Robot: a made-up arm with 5 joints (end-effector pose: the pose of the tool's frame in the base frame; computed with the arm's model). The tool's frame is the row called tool. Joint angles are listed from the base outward.
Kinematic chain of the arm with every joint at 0, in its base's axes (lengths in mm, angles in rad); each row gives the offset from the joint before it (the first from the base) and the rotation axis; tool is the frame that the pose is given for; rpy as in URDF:
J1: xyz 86 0 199 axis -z
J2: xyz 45 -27 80 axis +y
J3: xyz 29 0 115 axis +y
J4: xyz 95 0 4 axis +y
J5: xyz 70 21 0 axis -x
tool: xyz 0 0 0 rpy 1.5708 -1.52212 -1.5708
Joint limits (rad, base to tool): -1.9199..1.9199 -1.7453..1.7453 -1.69..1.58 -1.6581..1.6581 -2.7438..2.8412
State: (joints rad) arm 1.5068 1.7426 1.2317 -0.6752 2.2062
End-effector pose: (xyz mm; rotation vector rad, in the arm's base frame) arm 80.9 -14.1 158.8 0.7157 -0.1914 0.6213
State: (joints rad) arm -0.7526 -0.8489 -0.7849 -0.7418 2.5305
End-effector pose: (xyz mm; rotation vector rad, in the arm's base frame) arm 29.8 -60.8 519.8 -2.1742 -1.8545 -1.2150
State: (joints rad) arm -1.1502 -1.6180 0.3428 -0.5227 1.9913
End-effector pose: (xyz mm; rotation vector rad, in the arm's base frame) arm 65.7 -60.1 462.8 1.2025 2.8745 0.3552
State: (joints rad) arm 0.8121 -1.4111 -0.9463 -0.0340 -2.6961
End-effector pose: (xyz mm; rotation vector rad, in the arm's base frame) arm -45.8 130.3 437.9 2.2538 -1.5567 1.1659
